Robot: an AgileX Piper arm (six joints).
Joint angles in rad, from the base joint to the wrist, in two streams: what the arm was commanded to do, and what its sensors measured. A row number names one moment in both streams.
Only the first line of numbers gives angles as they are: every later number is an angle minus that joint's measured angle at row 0.
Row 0, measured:
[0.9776, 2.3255, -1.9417, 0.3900, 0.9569, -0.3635]
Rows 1 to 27, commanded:
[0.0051, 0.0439, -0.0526, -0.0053, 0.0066, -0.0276]
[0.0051, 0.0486, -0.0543, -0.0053, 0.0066, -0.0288]
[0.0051, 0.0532, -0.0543, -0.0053, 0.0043, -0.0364]
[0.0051, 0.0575, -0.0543, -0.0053, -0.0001, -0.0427]
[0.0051, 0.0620, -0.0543, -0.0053, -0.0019, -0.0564]
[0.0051, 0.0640, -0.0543, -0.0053, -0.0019, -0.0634]
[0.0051, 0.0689, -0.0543, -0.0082, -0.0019, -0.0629]
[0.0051, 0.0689, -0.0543, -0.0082, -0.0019, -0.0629]
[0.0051, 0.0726, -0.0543, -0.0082, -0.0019, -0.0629]
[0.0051, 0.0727, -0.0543, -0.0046, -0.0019, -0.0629]
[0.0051, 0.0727, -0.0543, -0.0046, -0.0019, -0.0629]
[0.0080, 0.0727, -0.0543, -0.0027, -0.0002, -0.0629]
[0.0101, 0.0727, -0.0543, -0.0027, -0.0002, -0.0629]
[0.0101, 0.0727, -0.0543, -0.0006, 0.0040, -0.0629]
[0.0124, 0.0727, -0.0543, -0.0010, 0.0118, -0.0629]
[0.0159, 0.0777, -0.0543, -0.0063, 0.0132, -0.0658]
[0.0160, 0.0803, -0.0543, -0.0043, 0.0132, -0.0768]
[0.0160, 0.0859, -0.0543, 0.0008, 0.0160, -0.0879]
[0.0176, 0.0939, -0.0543, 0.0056, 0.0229, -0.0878]
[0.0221, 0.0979, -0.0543, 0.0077, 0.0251, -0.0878]
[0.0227, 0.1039, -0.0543, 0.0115, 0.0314, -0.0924]
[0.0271, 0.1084, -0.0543, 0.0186, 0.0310, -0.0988]
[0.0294, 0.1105, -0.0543, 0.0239, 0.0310, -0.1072]
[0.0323, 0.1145, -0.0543, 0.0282, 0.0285, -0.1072]
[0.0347, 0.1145, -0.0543, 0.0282, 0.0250, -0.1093]
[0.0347, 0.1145, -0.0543, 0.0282, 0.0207, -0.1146]
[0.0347, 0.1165, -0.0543, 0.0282, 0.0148, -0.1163]
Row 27, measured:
[0.0244, 0.1129, -0.0486, 0.0093, 0.0134, -0.0916]
